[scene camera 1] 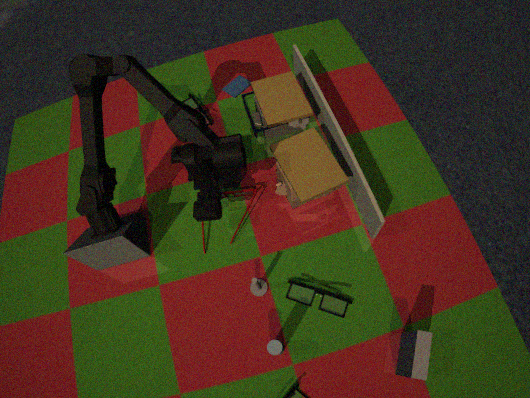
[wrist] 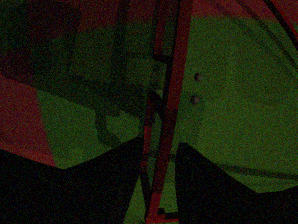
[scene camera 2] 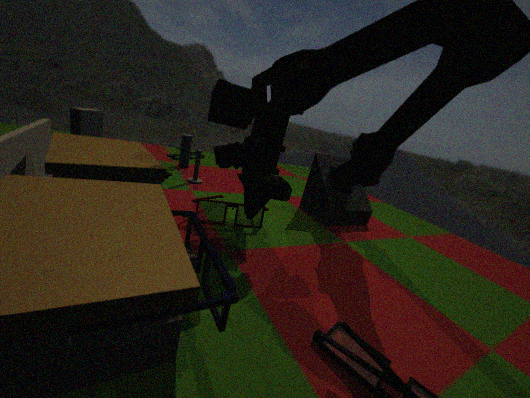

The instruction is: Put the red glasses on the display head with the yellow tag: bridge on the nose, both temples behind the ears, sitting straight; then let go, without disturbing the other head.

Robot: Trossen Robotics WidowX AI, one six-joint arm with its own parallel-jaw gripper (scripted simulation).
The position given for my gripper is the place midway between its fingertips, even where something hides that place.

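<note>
You'd see my gripper at (scene camera 2: 248, 216), at (scene camera 1: 216, 197) and at (wrist: 160, 148). There's a grey block (scene camera 1: 414, 352), (scene camera 2: 83, 121) as well, but in the wrist view that block is out of frame. And I can see a wall panel (scene camera 1: 373, 218).
</note>
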